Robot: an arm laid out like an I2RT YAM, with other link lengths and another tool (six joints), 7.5 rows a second.
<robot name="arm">
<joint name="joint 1" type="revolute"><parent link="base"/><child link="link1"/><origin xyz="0 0 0.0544" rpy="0 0 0"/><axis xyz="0 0 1"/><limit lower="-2.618" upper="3.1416"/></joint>
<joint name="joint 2" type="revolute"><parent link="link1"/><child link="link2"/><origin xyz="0.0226 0.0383 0.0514" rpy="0 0 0"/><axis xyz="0 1 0"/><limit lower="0" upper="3.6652"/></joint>
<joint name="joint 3" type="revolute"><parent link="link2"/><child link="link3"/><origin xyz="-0.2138 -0.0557 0" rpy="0 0 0"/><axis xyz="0 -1 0"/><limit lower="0" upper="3.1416"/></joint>
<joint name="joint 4" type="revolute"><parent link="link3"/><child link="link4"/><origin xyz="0.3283 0.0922 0.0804" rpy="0 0 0"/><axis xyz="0 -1 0"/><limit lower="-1.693" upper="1.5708"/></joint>
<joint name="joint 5" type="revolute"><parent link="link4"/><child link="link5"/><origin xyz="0.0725 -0.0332 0.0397" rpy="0 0 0"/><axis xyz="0 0 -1"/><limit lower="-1.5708" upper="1.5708"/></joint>
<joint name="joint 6" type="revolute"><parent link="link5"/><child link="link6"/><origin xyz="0.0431 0 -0.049" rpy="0 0 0"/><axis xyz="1 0 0"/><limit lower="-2.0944" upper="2.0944"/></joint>
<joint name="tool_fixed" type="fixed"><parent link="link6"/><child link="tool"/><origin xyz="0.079 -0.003 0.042" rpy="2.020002 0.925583 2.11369"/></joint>
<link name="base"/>
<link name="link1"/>
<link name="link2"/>
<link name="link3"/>
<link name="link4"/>
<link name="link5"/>
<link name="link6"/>
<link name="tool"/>
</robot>
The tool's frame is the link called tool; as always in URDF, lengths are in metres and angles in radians.
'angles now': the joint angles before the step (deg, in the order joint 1, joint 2, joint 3, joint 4, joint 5, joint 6). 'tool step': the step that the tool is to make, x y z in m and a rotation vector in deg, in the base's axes. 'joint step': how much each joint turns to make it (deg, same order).
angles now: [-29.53 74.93 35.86 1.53 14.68 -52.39]
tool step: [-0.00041 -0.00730 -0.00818 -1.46 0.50 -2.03]
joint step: [-0.17 2.27 0.16 2.42 2.40 -0.08]
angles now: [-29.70 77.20 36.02 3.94 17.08 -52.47]
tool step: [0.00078 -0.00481 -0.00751 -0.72 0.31 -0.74]
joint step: [-0.27 2.16 0.31 2.04 0.85 -0.35]
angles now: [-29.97 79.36 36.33 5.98 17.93 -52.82]
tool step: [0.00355 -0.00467 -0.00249 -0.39 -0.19 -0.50]
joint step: [-0.17 2.03 1.08 1.31 0.41 0.00]
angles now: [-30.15 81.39 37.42 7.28 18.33 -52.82]
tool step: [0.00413 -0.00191 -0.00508 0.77 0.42 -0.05]
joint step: [0.02 2.23 1.49 -0.14 -0.22 0.42]
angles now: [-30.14 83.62 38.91 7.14 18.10 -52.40]
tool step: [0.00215 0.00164 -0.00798 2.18 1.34 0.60]
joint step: [0.01 1.75 1.41 -2.09 -1.22 0.61]
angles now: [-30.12 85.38 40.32 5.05 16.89 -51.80]
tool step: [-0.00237 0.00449 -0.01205 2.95 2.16 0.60]
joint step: [-0.02 1.17 0.64 -3.01 -1.44 0.71]
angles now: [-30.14 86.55 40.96 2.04 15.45 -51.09]
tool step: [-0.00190 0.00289 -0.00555 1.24 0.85 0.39]
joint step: [0.01 0.28 -0.09 -1.04 -0.73 0.20]
